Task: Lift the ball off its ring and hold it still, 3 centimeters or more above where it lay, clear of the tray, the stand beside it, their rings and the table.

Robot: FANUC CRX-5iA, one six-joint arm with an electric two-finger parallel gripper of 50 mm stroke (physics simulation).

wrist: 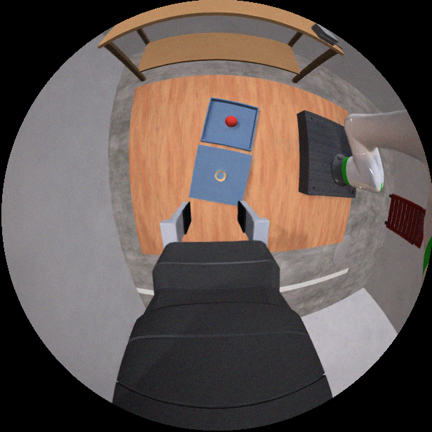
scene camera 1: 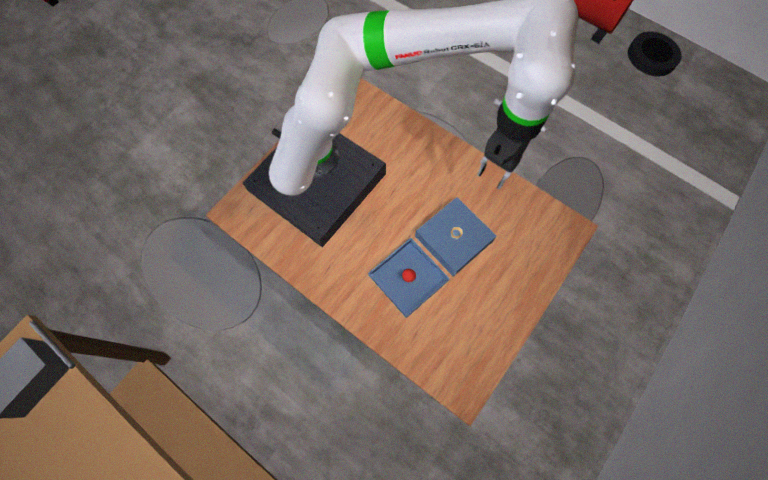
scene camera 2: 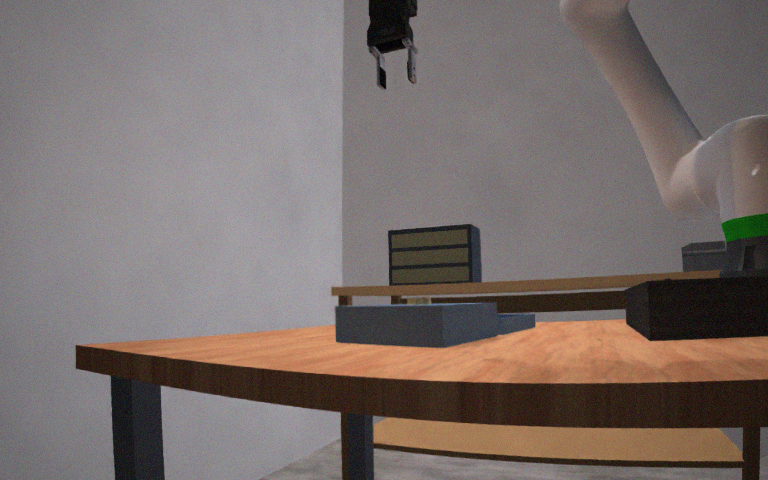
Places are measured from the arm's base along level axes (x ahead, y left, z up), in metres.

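Pixels of known places: gripper, fingertip midpoint: (scene camera 1: 490, 179) (scene camera 2: 396, 83).
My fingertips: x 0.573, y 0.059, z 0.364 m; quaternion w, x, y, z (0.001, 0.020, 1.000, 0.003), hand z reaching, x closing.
Behind a point stands the place of what it marks.
A red ball (scene camera 1: 408, 275) @[x 0.499, y -0.166, z -0.018 m] (wrist: 231, 121) sits near the middle of the blue low-walled tray (scene camera 1: 390, 289) @[x 0.471, y -0.227, z -0.069 m] (wrist: 243, 146); the ring under it is hidden. The blue stand (scene camera 1: 436, 233) @[x 0.494, y 0.006, z -0.015 m] (scene camera 2: 390, 326) @[x 0.561, y 0.139, z -0.045 m] (wrist: 205, 186) is beside the tray, a narrow gap between them. A pale ring (scene camera 1: 451, 232) @[x 0.534, y 0.033, z -0.005 m] (scene camera 2: 419, 301) @[x 0.542, y 0.062, z -0.010 m] (wrist: 216, 176) lies on top of the stand. My gripper (scene camera 1: 491, 181) @[x 0.573, y 0.059, z 0.364 m] (scene camera 2: 397, 84) @[x 0.573, y 0.059, z 0.364 m] (wrist: 213, 210) is open and empty, fingers pointing down, high above the table and off to the stand's side away from the tray. The ball does not show in scene camera 2.
The arm's black base plate (scene camera 1: 321, 217) @[x 0.151, y -0.171, z -0.002 m] (scene camera 2: 696, 311) @[x 0.149, y 0.120, z -0.036 m] (wrist: 320, 182) stands on the wooden table (scene camera 1: 453, 362) @[x 0.766, y -0.304, z -0.072 m] (scene camera 2: 254, 353) @[x 0.682, y 0.294, z -0.072 m] (wrist: 165, 150). A wooden shelf bench (scene camera 2: 538, 283) (wrist: 215, 12) stands beyond the table and carries a drawer box (scene camera 2: 430, 256).
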